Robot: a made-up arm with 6 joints. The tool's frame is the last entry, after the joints. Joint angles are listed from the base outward. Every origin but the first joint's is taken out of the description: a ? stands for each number. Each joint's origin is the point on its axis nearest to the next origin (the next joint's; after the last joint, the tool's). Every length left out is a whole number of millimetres.
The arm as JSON. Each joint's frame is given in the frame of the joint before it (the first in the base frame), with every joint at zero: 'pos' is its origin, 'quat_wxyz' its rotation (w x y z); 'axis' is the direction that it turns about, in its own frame. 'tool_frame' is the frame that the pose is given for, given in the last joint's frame.
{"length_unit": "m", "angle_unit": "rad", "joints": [
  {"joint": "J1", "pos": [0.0, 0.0, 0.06], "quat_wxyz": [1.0, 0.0, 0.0, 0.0], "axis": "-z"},
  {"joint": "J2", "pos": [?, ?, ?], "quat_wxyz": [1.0, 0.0, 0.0, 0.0], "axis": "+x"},
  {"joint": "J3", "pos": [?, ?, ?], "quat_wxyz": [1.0, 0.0, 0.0, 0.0], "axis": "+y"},
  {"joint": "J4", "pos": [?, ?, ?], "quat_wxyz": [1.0, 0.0, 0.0, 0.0], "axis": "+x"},
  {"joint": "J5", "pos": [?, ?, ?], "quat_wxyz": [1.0, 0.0, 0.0, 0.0], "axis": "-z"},
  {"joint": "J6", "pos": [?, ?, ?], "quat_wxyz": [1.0, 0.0, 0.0, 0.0], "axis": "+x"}
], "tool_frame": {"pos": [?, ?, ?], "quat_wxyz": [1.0, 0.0, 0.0, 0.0]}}
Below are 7 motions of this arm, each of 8 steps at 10 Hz.
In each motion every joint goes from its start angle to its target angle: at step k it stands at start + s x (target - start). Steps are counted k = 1, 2, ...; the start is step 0. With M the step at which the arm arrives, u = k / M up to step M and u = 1 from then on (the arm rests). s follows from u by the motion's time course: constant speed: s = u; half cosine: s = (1 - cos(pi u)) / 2; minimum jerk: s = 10 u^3 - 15 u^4 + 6 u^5.
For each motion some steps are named. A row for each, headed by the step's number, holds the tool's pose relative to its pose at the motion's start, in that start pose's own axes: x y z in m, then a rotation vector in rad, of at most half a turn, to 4 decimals.
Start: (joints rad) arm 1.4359 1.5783 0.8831 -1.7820 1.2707 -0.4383
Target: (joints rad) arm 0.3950 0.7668 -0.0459 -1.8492 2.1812 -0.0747
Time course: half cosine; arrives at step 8
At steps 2, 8:
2: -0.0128 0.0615 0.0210 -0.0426 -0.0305 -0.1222
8: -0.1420 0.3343 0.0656 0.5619 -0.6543 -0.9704

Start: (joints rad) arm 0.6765 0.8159 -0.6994 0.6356 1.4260 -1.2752
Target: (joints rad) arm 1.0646 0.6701 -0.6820 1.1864 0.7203 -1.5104
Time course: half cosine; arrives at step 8
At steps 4, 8:
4: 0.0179 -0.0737 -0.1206 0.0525 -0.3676 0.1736
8: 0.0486 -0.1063 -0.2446 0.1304 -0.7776 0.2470

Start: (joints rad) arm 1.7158 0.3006 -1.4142 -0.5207 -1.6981 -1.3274
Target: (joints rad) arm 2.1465 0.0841 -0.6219 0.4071 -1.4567 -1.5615
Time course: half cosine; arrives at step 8
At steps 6, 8:
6: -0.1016 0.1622 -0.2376 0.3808 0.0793 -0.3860
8: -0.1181 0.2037 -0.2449 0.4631 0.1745 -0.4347

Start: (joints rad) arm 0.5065 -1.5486 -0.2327 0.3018 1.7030 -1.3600
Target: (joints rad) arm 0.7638 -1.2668 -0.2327 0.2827 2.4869 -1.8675
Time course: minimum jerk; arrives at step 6
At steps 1, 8:
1: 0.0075 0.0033 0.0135 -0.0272 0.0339 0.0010
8: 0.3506 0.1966 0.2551 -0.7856 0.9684 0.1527

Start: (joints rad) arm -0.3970 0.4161 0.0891 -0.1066 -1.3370 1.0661
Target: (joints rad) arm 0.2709 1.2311 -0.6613 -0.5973 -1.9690 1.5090
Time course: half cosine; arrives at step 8
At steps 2, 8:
2: -0.0587 0.0154 -0.0518 -0.0643 -0.0449 0.0623
8: -0.1767 0.0058 -0.5773 -0.4118 -0.4814 0.0288

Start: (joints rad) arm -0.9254 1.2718 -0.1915 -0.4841 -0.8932 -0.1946
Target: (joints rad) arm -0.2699 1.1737 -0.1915 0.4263 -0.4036 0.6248
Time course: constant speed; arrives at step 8
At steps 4, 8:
4: -0.1805 0.1748 -0.1265 0.4777 -0.4787 -0.4091
8: -0.1791 0.3656 -0.2356 0.9371 -1.1311 -0.4718

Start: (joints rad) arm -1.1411 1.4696 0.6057 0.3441 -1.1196 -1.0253
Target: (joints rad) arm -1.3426 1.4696 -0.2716 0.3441 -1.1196 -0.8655
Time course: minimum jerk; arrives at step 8
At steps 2, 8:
2: -0.0067 0.0044 0.0223 -0.0428 -0.0360 -0.0101
8: -0.0896 0.0954 0.1691 -0.4107 -0.3574 -0.0749

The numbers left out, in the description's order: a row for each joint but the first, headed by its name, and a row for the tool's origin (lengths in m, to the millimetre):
J2: 0.04 -0.04 0.0
J3: 0.0 -0.04 0.11
J4: 0.19 0.0 0.08
J5: 0.0 -0.09 0.29
J6: -0.17 0.09 0.0
tool: 0.0 -0.18 -0.03

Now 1 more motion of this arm.
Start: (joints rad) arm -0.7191 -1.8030 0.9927 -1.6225 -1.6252 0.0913
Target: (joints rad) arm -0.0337 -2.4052 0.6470 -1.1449 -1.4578 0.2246
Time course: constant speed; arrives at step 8
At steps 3, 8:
3: 0.0169 -0.0675 0.0077 0.1817 0.0274 0.0427
8: 0.0886 -0.1273 0.0841 0.3493 0.1849 0.0299

